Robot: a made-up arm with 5 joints.
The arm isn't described. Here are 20 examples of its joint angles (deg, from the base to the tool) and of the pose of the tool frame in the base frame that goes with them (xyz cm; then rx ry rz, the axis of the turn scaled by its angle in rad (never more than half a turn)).
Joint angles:
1: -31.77 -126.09 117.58 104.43 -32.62
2: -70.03 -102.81 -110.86 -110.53 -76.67
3: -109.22 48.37 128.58 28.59 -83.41
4: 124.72 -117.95 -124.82 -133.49 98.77
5: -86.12 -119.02 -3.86 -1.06 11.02
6: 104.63 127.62 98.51 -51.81 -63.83
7: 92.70 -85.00 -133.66 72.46 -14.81
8: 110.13 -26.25 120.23 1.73 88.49
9: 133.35 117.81 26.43 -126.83 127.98
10: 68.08 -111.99 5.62 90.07 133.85
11: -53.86 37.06 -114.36 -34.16 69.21
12: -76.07 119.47 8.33 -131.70 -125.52
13: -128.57 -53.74 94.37 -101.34 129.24
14: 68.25 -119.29 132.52 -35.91 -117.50
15: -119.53 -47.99 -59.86 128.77 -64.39
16: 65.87 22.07 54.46 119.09 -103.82
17: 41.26 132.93 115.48 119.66 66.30
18: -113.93 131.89 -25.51 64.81 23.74
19: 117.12 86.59 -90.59 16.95 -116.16
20: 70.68 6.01 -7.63 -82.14 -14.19
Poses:
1: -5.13 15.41 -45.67 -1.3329 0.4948 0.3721
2: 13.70 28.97 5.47 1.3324 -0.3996 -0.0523
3: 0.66 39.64 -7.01 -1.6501 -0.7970 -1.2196
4: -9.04 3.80 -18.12 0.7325 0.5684 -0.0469
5: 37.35 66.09 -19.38 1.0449 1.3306 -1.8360
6: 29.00 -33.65 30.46 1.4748 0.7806 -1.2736
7: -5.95 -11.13 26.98 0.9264 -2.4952 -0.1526
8: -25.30 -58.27 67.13 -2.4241 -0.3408 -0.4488
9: -28.31 -28.57 82.00 -2.1018 -0.0850 -1.1560
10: 56.55 -39.56 -9.87 -0.6237 -1.0885 1.0476
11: -13.52 -30.85 -2.39 -1.7524 -1.1382 -0.8511
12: -2.02 49.03 -32.37 2.4813 1.1687 -1.0831
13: -17.23 76.18 42.62 0.6387 2.0461 -2.1365
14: -2.70 -37.79 -7.95 -0.1742 -2.4512 0.2375
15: -6.05 25.24 14.53 -0.0932 1.6531 -2.1891
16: -20.82 -46.81 3.93 1.1365 2.7672 -0.5753
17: 17.67 -58.17 -56.34 -0.2898 -0.2194 -1.8066
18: -37.26 40.87 -12.12 -1.5848 1.3656 -1.2049
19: 1.64 -13.16 38.44 -2.1060 1.1095 1.0757
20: -43.56 -42.41 -21.28 -1.1621 1.4554 -0.5598
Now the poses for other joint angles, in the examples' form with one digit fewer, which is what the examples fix.
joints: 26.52 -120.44 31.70 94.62 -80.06
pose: 9.4 -21.1 -29.1 2.215 -0.108 1.355
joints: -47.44 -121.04 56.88 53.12 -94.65
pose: 8.2 29.9 -23.9 -1.947 1.606 -0.055
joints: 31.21 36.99 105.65 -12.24 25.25
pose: 12.5 -79.3 -22.6 -1.893 -0.273 0.441
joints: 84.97 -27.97 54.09 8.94 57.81
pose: -1.5 -88.7 -6.7 -1.423 -0.345 -0.214
